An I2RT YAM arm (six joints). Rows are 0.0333 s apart.
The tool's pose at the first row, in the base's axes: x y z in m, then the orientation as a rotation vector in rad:
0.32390, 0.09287, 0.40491, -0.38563, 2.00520, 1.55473
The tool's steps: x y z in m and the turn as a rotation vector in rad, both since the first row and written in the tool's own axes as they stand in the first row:
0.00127, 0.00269, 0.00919, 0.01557, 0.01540, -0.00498
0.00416, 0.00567, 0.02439, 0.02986, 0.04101, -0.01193
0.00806, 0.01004, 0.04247, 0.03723, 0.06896, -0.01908
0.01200, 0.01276, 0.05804, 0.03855, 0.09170, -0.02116
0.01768, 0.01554, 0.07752, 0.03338, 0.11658, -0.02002
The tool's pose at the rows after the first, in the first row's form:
0.32379, 0.10253, 0.40477, -0.39731, 2.02535, 1.53666
0.32377, 0.11817, 0.40291, -0.42009, 2.05118, 1.51938
0.32293, 0.13707, 0.40108, -0.44794, 2.07368, 1.50922
0.32232, 0.15312, 0.39834, -0.46908, 2.09053, 1.50805
0.32129, 0.17310, 0.39396, -0.49182, 2.10606, 1.51589

